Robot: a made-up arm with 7 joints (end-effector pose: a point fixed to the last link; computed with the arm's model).
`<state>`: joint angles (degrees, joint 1 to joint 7).
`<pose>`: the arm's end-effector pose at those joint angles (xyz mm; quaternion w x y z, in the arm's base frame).
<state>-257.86 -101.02 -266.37 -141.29 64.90 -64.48 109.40</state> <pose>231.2 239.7 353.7 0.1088 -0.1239 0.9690 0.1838</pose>
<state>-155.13 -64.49 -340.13 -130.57 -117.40 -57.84 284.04</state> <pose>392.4 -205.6 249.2 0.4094 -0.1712 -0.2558 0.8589</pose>
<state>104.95 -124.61 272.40 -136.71 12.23 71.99 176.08</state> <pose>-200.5 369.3 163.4 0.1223 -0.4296 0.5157 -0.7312</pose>
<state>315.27 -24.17 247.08 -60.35 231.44 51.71 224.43</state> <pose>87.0 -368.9 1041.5 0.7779 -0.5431 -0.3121 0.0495</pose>
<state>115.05 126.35 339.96 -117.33 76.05 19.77 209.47</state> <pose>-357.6 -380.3 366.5 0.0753 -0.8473 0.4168 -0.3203</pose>
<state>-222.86 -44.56 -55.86 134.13 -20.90 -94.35 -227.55</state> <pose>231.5 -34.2 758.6 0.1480 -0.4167 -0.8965 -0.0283</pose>
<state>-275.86 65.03 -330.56 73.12 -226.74 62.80 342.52</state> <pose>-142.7 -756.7 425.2 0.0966 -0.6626 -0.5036 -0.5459</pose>
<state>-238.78 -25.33 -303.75 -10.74 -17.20 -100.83 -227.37</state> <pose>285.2 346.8 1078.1 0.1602 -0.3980 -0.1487 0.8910</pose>
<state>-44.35 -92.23 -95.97 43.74 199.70 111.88 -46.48</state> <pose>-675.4 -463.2 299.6 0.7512 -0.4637 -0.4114 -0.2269</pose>
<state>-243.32 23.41 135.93 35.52 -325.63 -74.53 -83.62</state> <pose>-235.9 -170.0 1180.5 0.2359 0.0785 0.8124 0.5274</pose>
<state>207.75 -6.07 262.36 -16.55 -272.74 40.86 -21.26</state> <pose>73.9 83.1 1265.9 0.2335 -0.0860 0.9450 -0.2122</pose>
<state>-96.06 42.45 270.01 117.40 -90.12 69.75 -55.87</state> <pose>-306.7 206.6 687.2 0.2778 -0.6621 -0.5658 -0.4054</pose>
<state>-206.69 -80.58 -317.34 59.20 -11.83 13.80 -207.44</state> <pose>506.5 531.5 709.9 0.3226 0.8344 0.4363 -0.0968</pose>
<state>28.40 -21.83 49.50 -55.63 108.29 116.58 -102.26</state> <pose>-343.4 328.6 930.3 0.2363 -0.3878 -0.1739 -0.8738</pose>
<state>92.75 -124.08 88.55 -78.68 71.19 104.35 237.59</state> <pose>292.6 469.6 -70.3 0.8323 -0.0318 0.2243 0.5058</pose>
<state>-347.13 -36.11 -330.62 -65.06 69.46 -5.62 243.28</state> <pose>-618.7 292.9 755.8 0.4564 0.6533 -0.0893 0.5974</pose>
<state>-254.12 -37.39 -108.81 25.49 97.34 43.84 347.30</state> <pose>286.2 473.2 1065.4 0.1116 0.6199 -0.7512 -0.1972</pose>
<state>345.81 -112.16 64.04 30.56 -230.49 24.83 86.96</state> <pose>-770.3 -387.2 60.8 0.3482 0.2300 0.4314 0.7998</pose>
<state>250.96 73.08 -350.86 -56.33 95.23 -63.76 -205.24</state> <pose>-280.8 583.0 833.7 0.5766 -0.3063 0.7323 -0.1936</pose>
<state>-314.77 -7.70 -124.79 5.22 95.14 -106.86 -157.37</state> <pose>-133.7 110.8 1191.4 0.8377 0.1195 0.5330 0.0028</pose>
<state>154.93 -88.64 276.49 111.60 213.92 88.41 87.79</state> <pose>574.9 -60.6 378.4 0.0247 0.4998 -0.0302 -0.8653</pose>
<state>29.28 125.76 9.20 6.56 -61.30 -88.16 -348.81</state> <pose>581.8 -425.2 -151.7 0.4570 -0.7274 0.4381 0.2647</pose>
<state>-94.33 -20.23 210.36 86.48 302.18 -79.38 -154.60</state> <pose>-173.5 -455.2 847.6 0.1527 0.8506 0.2775 0.4198</pose>
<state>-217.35 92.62 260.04 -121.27 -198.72 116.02 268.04</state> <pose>-420.1 -45.0 269.8 0.0819 -0.6385 0.1799 0.7438</pose>
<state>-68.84 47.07 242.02 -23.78 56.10 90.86 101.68</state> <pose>312.5 630.3 865.0 0.7766 0.4521 0.4334 -0.0677</pose>
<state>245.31 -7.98 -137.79 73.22 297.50 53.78 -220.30</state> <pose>-21.9 -410.2 948.3 0.1315 0.2002 -0.5475 -0.8018</pose>
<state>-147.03 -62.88 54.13 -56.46 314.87 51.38 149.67</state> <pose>521.3 -602.1 586.9 0.3232 -0.8352 0.3595 0.2622</pose>
